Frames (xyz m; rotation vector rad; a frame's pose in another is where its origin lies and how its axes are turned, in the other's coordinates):
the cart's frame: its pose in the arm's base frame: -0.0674 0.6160 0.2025 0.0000 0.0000 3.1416
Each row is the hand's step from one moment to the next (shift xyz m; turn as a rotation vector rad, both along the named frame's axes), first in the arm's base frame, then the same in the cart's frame.
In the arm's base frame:
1: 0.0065 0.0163 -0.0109 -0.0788 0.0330 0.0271
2: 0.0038 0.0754 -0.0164 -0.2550 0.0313 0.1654
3: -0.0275 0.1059 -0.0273 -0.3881 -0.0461 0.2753
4: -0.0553 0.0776 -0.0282 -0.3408 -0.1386 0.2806
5: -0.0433 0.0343 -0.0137 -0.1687 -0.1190 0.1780
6: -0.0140 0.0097 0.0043 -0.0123 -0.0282 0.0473
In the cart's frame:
1: -0.0065 -0.0163 -0.0109 0.0788 -0.0330 0.0271
2: -0.0038 -0.0754 -0.0164 0.2550 -0.0313 0.1654
3: 0.0275 -0.1059 -0.0273 0.3881 0.0461 0.2753
4: 0.0553 -0.0776 -0.0282 0.3408 0.1386 0.2806
5: 0.0433 -0.0343 -0.0137 0.1687 0.1190 0.1780
6: 0.0140 -0.0097 0.0043 0.0123 0.0282 0.0473

